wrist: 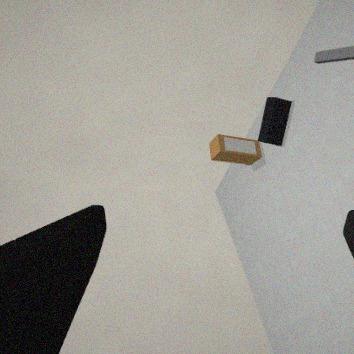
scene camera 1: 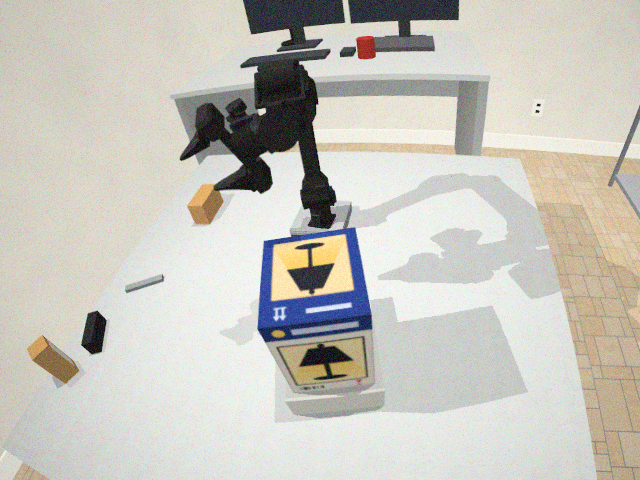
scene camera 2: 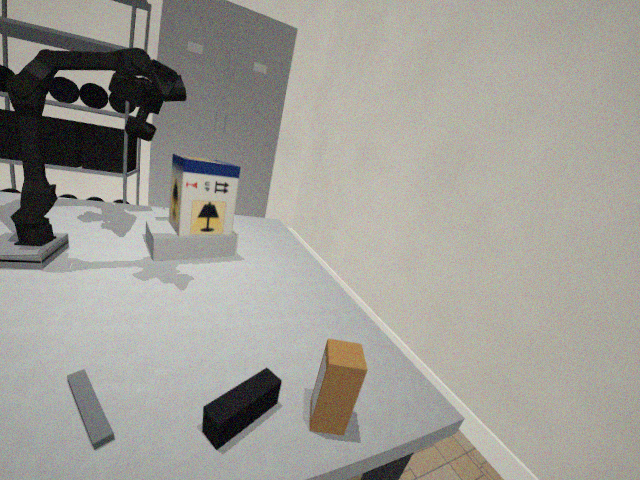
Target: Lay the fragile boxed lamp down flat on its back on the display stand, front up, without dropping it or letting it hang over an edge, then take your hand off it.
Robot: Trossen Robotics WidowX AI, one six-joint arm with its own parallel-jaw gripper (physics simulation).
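Frame: origin at the arm's base, x up, y left, z back, level; millimetres.
Seen in the pictures: gripper, fingertip midpoint: [wrist: 226,219] [scene camera 1: 197,174] [scene camera 2: 156,114]; arm's base, link origin: [scene camera 1: 322,220] [scene camera 2: 36,241].
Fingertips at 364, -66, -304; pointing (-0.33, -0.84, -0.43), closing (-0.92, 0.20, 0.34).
Note:
Pixels of each thing's middle, then the offset from my fingertips to it, as dx, dy, dz. Level surfaces: height alone.
- boxed lamp, body centre: [scene camera 1: 322,317] [scene camera 2: 202,195] -215, +235, -89
- black block, body centre: [scene camera 2: 244,404] [wrist: 274,121] [scene camera 1: 94,332] -378, -419, -235
- grey bar, body centre: [scene camera 2: 88,405] [wrist: 340,53] [scene camera 1: 144,283] -397, -395, -28
- table, surface height: dx -403
The boxed lamp [scene camera 1: 312,268] [scene camera 2: 209,180] rests on the low, light grey display stand [scene camera 1: 336,405] [scene camera 2: 193,246]. Its blue-bordered face with a large lamp picture is up, and white sides with smaller lamp pictures show below. The box looks level. In scene camera 2 its base sits within the stand's visible edges, with some stand showing to its left; the stand's far part is hidden in scene camera 1. My gripper [scene camera 1: 198,173] [wrist: 226,219] is open and empty, high above the table, well apart from the box. The box does not show in the wrist view.
Orange blocks [scene camera 1: 205,204] [scene camera 1: 53,360] [scene camera 2: 338,387] [wrist: 237,150], a black block [scene camera 1: 94,332] [scene camera 2: 241,408] [wrist: 275,121] and a grey bar [scene camera 1: 144,283] [scene camera 2: 90,408] [wrist: 336,54] are on the table [scene camera 1: 206,444]. A desk [scene camera 1: 330,77] with monitors and a red cup [scene camera 1: 366,47] stands behind the arm.

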